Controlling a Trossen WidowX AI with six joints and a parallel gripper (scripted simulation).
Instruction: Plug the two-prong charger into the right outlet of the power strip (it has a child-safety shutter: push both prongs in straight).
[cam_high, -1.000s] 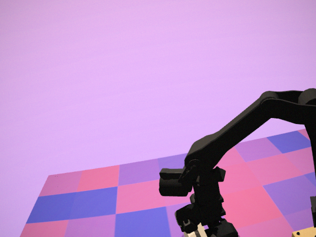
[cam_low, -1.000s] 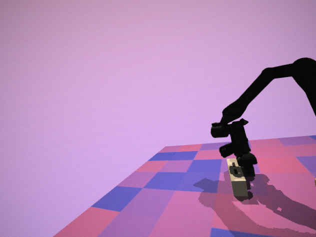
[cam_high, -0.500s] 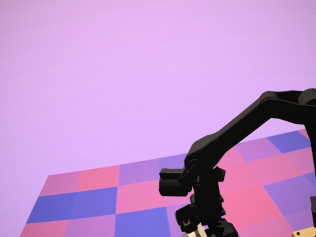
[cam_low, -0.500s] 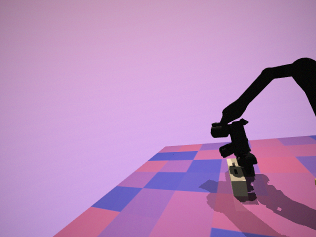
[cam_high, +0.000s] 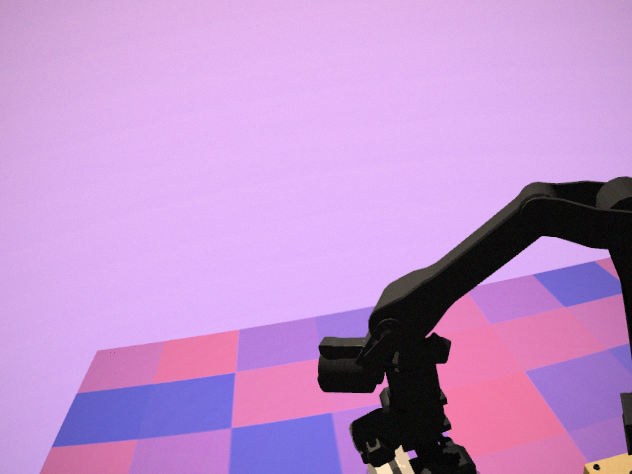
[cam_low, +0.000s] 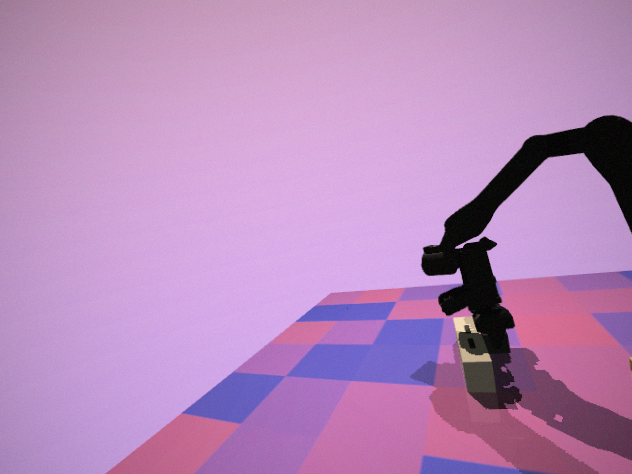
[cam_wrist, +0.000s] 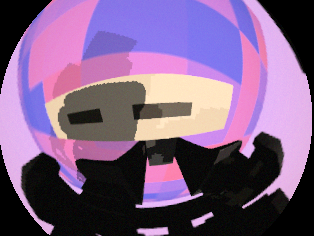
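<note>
Now: the charger 2 cm ahead of my gripper tip and 1 cm above it.
</note>
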